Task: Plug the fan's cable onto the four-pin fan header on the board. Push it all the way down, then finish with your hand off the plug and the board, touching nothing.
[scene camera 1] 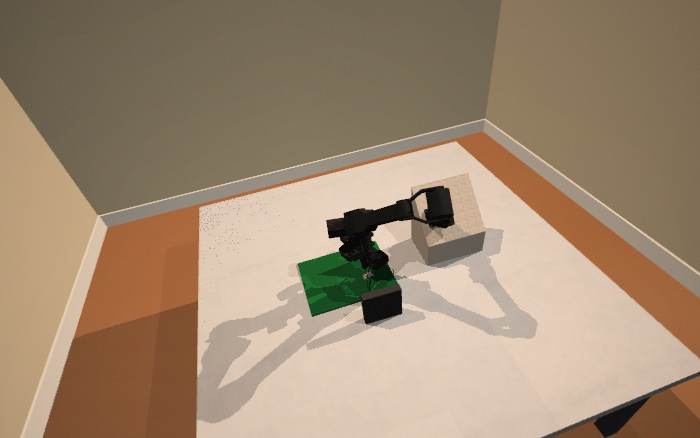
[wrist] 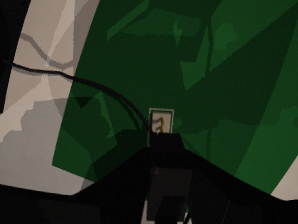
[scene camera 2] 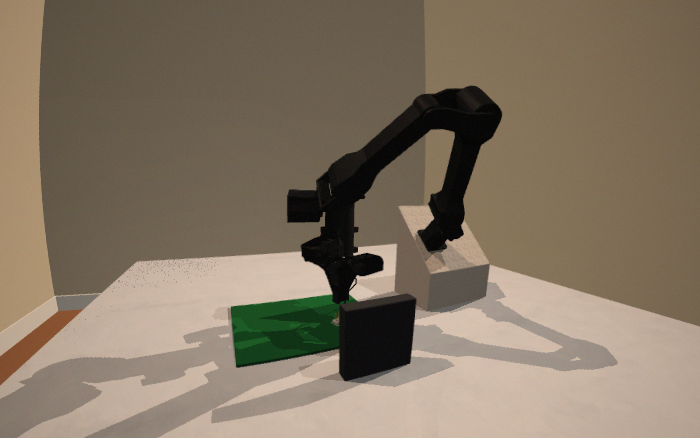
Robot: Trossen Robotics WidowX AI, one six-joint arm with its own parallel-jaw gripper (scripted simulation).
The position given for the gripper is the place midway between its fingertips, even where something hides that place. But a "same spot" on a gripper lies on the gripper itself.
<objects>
The gripper shows in scene camera 1, in the wrist view (165, 156) and in scene camera 2. One and the same spot on a green board: (scene camera 2: 272, 331) is (scene camera 1: 327, 286). One and the same spot on the gripper: (scene camera 2: 335, 271) is (scene camera 1: 360, 257).
</objects>
